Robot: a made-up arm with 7 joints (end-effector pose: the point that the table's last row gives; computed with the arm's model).
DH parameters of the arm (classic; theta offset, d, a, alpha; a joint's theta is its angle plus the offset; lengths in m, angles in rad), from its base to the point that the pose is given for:
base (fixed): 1.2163 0 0.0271 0
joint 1: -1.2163 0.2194 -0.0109 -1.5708
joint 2: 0 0.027 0.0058 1.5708
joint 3: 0 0.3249 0.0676 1.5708
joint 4: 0 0.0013 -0.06 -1.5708
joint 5: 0 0.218 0.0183 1.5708
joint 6: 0 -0.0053 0.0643 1.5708
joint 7: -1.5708 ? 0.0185 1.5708
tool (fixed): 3.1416 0.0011 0 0
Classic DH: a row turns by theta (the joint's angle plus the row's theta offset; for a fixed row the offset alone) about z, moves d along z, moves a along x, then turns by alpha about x.
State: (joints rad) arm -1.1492 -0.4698 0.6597 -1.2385 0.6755 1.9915 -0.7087
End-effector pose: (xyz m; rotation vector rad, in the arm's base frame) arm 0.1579 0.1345 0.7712 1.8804 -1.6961 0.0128
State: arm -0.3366 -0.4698 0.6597 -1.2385 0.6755 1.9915 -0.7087
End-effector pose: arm 0.0323 0.2082 0.7712 2.4296 -0.8258 0.3307
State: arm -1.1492 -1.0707 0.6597 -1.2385 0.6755 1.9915 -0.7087
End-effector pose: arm 0.0322 0.4147 0.6588 1.5050 -1.6323 0.6650
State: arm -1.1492 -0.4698 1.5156 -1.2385 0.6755 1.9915 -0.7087
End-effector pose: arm 0.1911 0.3361 0.6847 2.1375 -0.6657 0.1072
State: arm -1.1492 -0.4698 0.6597 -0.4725 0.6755 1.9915 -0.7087
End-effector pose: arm -0.0112 0.2415 0.7852 1.8489 -1.6945 1.0324
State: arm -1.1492 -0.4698 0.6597 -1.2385 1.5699 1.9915 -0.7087
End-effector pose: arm 0.1546 0.0959 0.7606 -2.8119 1.2868 0.1440
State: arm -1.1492 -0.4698 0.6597 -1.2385 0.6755 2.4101 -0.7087
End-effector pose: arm 0.1334 0.1402 0.7589 1.8465 -2.0336 0.4125
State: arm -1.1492 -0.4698 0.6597 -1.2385 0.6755 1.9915 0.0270
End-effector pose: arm 0.1634 0.1363 0.7832 2.0180 -2.1440 -0.7620
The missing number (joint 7, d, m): -0.0436
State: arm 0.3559 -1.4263 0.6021 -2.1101 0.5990 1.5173 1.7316
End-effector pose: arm -0.2575 0.1685 0.5653 1.4512 -1.6918 -2.0918
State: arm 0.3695 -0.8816 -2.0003 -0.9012 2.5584 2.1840 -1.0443
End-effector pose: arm -0.3685 -0.3003 0.4366 -0.7881 0.9321 -0.9837
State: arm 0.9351 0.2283 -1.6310 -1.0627 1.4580 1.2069 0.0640
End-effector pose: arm 0.2762 -0.0443 0.7483 2.2286 -0.8855 -1.7673
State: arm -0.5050 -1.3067 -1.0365 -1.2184 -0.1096 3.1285 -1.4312
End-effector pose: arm -0.4372 0.1097 0.4532 -1.0328 -2.5754 0.7390
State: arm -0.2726 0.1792 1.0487 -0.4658 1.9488 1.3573 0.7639
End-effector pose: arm 0.2266 0.1069 0.8220 1.7535 1.3477 -1.3543
